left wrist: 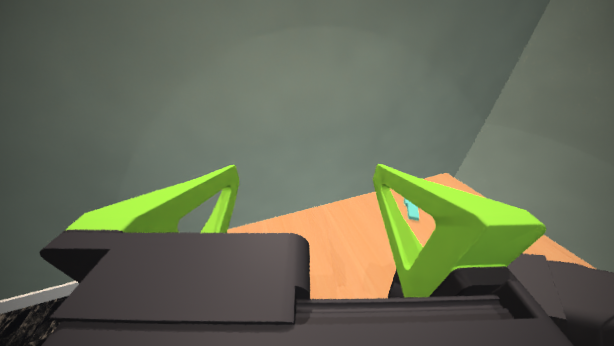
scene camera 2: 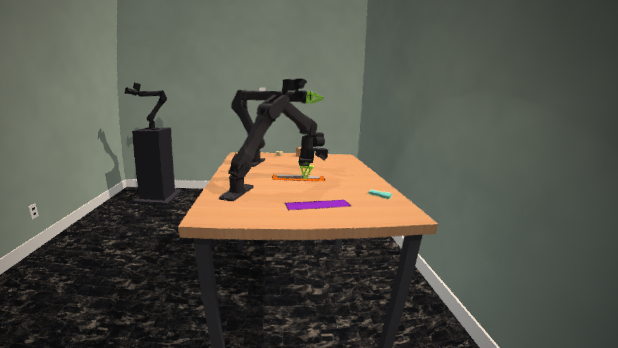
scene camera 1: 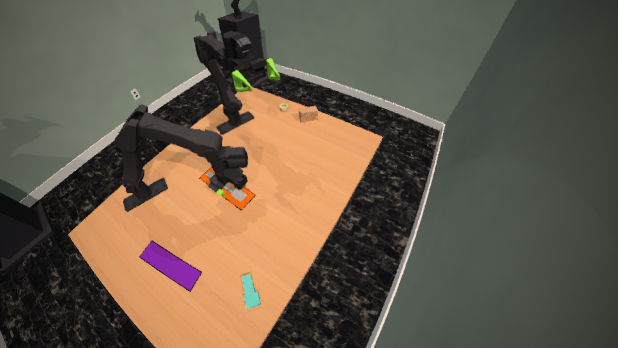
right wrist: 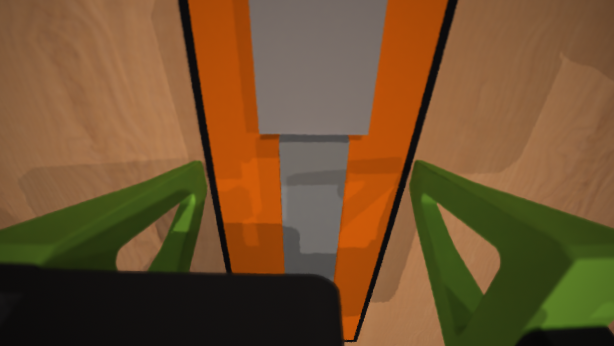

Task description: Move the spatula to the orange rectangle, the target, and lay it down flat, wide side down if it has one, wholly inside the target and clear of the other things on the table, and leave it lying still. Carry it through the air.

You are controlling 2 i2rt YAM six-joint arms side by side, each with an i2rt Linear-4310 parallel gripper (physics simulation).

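Seen in the pictures: left gripper, fingertip midpoint: (left wrist: 306, 172) (scene camera 2: 321, 98) (scene camera 1: 266, 83); right gripper, fingertip midpoint: (scene camera 2: 304, 177) (scene camera 1: 230, 188) (right wrist: 308, 173); left arm's base at its link origin: (scene camera 2: 255, 162) (scene camera 1: 235, 123); right arm's base at its link origin: (scene camera 2: 237, 192) (scene camera 1: 145, 194).
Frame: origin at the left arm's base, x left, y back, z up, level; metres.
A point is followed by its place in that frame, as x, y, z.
The grey spatula (scene camera 1: 239, 195) @(-0.203, -0.411, 0.009) (scene camera 2: 289, 176) @(-0.250, -0.289, 0.011) (right wrist: 317, 65) @(-0.205, -0.402, 0.009) lies flat along the orange rectangle (scene camera 1: 244, 204) @(-0.207, -0.454, 0.001) (right wrist: 220, 100) @(-0.177, -0.376, 0.001). Orange shows on both sides of its blade and handle in the right wrist view. The arm hides part of its middle in scene camera 1, and its handle end is hidden in the right wrist view. My right gripper (scene camera 1: 227, 186) @(-0.216, -0.358, 0.007) (scene camera 2: 306, 176) @(-0.216, -0.358, 0.007) (right wrist: 308, 173) @(-0.216, -0.358, 0.007) is open low over the target, its fingers on either side of the handle and apart from it. My left gripper (scene camera 1: 264, 84) @(0.001, -0.390, 0.407) (scene camera 2: 322, 98) @(0.001, -0.390, 0.407) (left wrist: 306, 172) @(0.001, -0.390, 0.407) is open and empty, high above the table's far end.
A purple rectangle (scene camera 1: 170, 266) @(-0.550, -0.500, 0.001) (scene camera 2: 318, 205) @(-0.562, -0.493, 0.001) lies on the near part of the table. A teal paddle-shaped thing (scene camera 1: 251, 292) @(-0.360, -0.746, 0.015) (scene camera 2: 380, 193) @(-0.373, -0.738, 0.015) (left wrist: 412, 209) @(-0.353, -0.721, 0.015) lies to its right. A brown block (scene camera 1: 308, 115) @(0.302, -0.237, 0.039) and a small pale yellow ring-like thing stand near the far edge.
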